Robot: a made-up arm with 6 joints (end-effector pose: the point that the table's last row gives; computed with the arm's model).
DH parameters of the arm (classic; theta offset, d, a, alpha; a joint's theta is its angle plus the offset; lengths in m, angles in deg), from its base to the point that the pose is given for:
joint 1: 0 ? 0 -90
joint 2: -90 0 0.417 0
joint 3: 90 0.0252 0 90
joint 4: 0 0.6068 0 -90
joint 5: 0 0 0 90
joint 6: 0 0.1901 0 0
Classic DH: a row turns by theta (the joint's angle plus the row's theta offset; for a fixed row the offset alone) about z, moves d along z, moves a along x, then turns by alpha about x.
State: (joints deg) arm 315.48 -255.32 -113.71 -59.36 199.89 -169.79
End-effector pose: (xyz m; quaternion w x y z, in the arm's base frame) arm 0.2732 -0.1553 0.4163 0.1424 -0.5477 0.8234 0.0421
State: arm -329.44 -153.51 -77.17 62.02 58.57 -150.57
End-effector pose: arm 0.1829 0.3036 -0.7750 0.3343 -0.8579 0.2898 0.2611
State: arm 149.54 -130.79 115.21 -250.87 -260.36 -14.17
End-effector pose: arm 0.3537 -0.4427 0.3693 0.2403 0.4817 0.6261 -0.5641
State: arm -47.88 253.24 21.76 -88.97 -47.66 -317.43
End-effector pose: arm -0.6360 0.9504 0.0457 0.2554 -0.3059 -0.6195 -0.6764
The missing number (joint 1, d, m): 0.1044
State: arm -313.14 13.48 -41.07 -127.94 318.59 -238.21
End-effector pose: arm -0.2147 -0.0473 1.2099 0.9234 -0.2370 -0.1315 0.2717
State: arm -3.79 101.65 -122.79 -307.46 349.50 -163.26
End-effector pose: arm 0.1021 -0.0091 0.7529 0.5352 0.2332 -0.0839 -0.8076
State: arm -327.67 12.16 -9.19 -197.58 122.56 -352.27
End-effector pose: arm -0.0719 0.0416 1.0238 0.1046 0.8634 0.0492 -0.4911
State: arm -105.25 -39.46 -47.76 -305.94 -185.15 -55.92
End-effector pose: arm 0.2169 0.6473 0.4566 0.1892 0.0542 -0.7035 0.6829
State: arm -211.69 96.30 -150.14 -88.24 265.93 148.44
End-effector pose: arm -0.0550 -0.2184 0.4040 0.1738 -0.2402 -0.6896 0.6607
